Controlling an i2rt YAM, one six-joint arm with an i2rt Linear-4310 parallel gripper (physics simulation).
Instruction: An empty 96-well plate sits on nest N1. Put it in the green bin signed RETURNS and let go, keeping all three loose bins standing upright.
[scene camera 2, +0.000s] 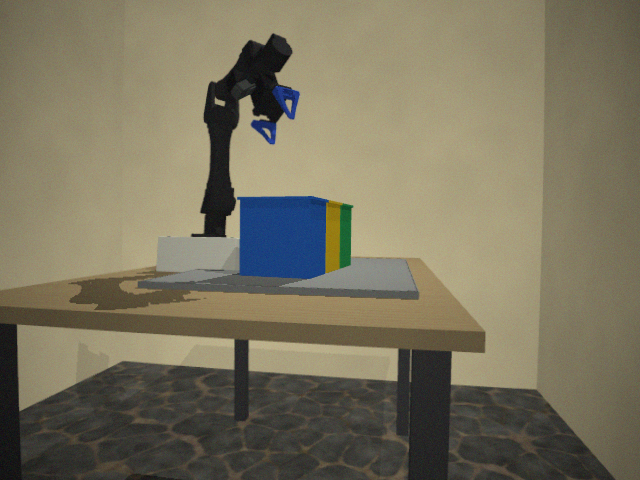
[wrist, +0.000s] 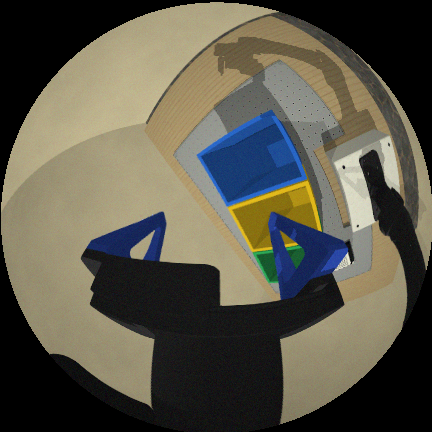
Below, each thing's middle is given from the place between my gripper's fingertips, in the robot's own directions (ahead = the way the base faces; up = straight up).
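Scene:
Hand 250 mm above blue bin (scene camera 2: 285, 236), 30 mm to the left of it, 10 mm short of it. Yellow bin (scene camera 2: 332, 208): from my hand 40 mm ahead, 100 mm to the left, 250 mm below. Green bin (scene camera 2: 345, 210): from my hand 70 mm ahead, 230 mm to the left, 250 mm below. By its middle, green bin farthest from my hand of the things named here.

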